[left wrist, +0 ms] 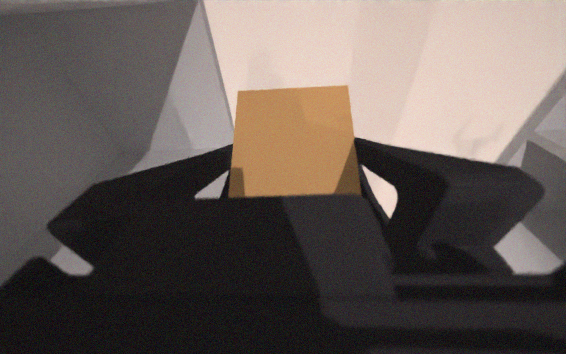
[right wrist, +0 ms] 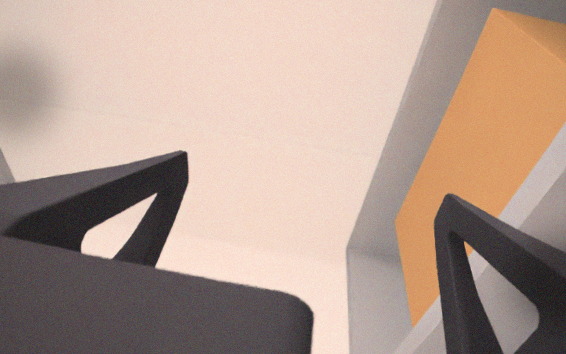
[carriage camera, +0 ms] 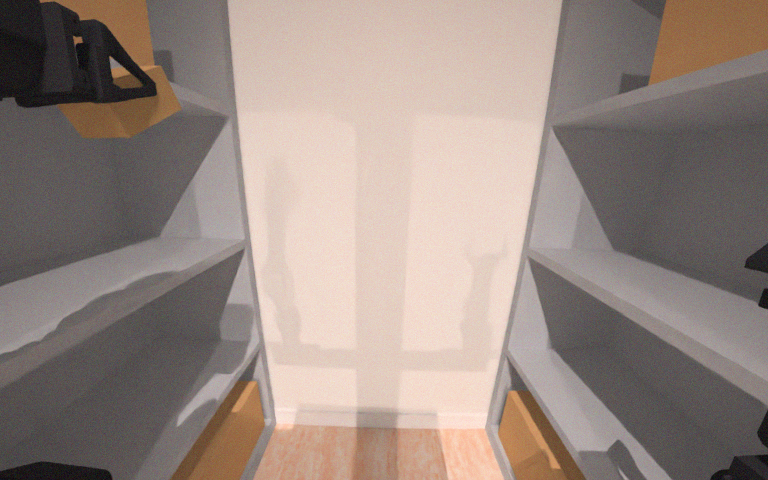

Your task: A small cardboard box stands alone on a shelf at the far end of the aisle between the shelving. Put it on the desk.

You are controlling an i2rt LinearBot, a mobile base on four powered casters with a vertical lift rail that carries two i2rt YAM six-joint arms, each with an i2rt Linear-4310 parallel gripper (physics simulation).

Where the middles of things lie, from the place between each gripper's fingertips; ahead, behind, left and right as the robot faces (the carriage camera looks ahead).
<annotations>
I see my right gripper 170 mm short of the cardboard box (carriage camera: 124, 119), 630 mm to the right of it and 60 mm below it.
My left gripper is now 10 mm past the cardboard box and 10 mm above it.
</annotations>
